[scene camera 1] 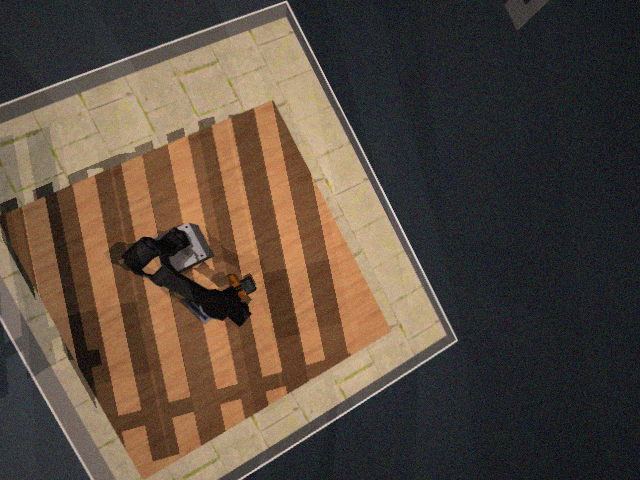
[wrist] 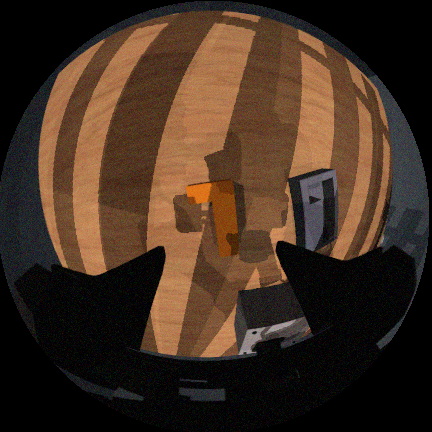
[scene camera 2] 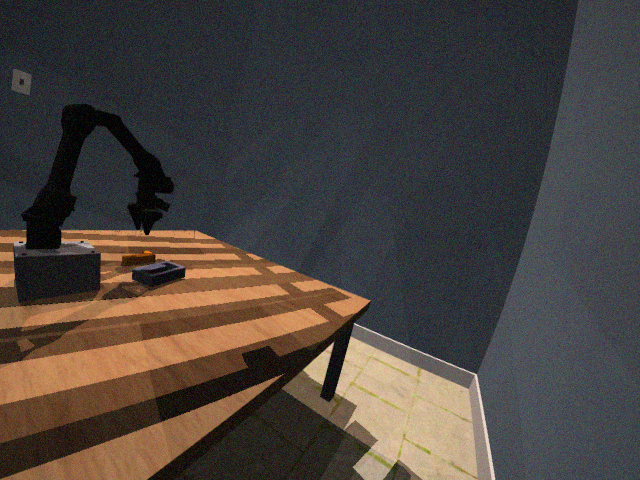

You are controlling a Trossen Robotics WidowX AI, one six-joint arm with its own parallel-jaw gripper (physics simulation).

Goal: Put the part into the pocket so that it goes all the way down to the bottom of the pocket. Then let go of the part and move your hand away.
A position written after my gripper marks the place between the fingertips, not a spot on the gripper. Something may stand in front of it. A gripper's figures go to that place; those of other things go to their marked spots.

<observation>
My gripper (wrist: 221, 249) is 11 cm from the lens. An orange part (wrist: 220, 192) is 18 cm from the lens. A grey pocket block (wrist: 314, 196): 28 cm from the lens. The marked spots on the grey pocket block and the orange part are 18 cm apart.
</observation>
